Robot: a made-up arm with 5 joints. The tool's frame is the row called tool. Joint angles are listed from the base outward. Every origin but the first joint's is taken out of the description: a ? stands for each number. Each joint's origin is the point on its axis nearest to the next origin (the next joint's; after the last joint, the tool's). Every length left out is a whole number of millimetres.
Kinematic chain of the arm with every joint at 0, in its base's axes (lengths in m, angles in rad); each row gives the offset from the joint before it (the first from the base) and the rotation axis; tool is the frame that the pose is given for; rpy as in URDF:
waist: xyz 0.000 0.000 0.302 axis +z
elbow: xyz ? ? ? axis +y
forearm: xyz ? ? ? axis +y
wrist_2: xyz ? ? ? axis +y
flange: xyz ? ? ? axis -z
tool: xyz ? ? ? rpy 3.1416 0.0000 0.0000
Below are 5 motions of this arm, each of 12 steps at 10 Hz.
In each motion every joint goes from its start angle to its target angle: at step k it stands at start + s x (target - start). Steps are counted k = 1, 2, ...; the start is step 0. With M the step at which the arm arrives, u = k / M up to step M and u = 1 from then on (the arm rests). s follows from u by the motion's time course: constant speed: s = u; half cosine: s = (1 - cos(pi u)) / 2; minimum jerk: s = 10 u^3 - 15 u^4 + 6 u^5.
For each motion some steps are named. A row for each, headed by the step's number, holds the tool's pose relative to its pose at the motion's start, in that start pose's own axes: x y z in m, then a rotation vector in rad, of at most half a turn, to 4 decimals.
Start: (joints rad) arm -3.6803 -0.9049 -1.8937 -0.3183 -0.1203
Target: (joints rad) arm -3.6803 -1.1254 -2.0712 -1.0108 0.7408
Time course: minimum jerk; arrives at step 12
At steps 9, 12:
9: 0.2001 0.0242 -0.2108 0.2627 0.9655 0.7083
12: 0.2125 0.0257 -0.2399 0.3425 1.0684 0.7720

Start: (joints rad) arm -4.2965 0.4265 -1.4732 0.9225 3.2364
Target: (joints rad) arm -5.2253 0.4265 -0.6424 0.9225 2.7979
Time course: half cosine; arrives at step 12
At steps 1, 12:
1: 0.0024 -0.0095 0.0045 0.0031 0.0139 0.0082
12: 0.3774 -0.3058 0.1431 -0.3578 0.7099 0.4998

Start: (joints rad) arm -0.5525 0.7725 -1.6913 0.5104 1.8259
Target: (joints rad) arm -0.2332 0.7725 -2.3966 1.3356 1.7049
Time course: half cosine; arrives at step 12
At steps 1, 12:
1: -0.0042 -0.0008 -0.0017 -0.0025 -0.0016 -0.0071
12: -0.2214 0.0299 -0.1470 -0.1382 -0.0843 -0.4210

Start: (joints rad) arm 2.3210 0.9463 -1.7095 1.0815 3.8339
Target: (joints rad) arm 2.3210 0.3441 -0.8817 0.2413 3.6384
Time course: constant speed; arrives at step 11
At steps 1, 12:
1: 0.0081 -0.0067 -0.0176 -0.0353 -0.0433 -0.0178
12: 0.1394 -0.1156 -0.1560 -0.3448 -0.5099 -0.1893

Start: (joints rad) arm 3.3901 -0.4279 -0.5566 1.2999 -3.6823
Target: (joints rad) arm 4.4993 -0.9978 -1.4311 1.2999 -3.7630
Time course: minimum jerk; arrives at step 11
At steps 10, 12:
10: 0.2651 0.1279 -0.2865 0.3127 -1.3342 -1.1650
12: 0.2681 0.1261 -0.2875 0.3091 -1.3443 -1.1713

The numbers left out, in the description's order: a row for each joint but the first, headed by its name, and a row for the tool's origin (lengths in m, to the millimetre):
elbow: 0.000 0.000 0.000
forearm: 0.078 0.000 0.414
wrist_2: 0.052 0.000 -0.230
flange: 0.102 0.000 -0.130
tool: 0.000 0.000 0.000

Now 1 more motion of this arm.
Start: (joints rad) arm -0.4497 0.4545 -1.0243 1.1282 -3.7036
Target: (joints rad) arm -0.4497 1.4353 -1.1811 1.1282 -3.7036
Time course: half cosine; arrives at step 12
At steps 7, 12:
7: -0.0872 -0.0549 0.2383 -0.2764 0.4389 0.0000
12: -0.0794 -0.0500 0.4006 -0.4391 0.6973 0.0000

